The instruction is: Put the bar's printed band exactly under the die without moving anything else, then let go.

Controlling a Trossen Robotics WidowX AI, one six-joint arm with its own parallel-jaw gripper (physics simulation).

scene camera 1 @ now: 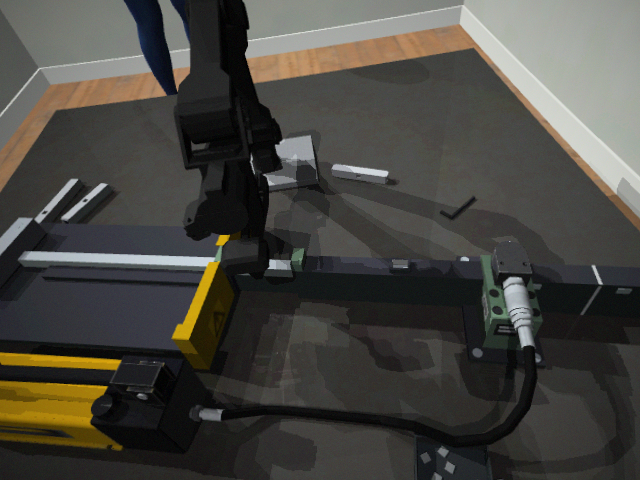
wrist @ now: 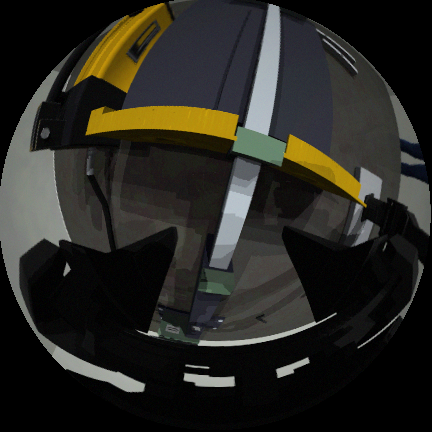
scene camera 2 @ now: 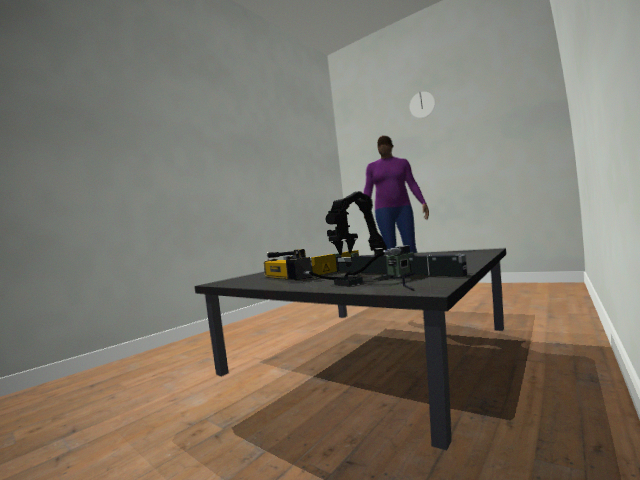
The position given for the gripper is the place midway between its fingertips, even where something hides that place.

Note:
The gripper [scene camera 1: 259, 257] is open, with nothing in its grasp. Also in view: a pale grey bar [scene camera 1: 29, 258]. Further things: a yellow and black pump box [wrist: 104, 79].
The pale grey bar shows as well in the wrist view [wrist: 244, 172]. The gripper shows as well in the wrist view [wrist: 231, 232].

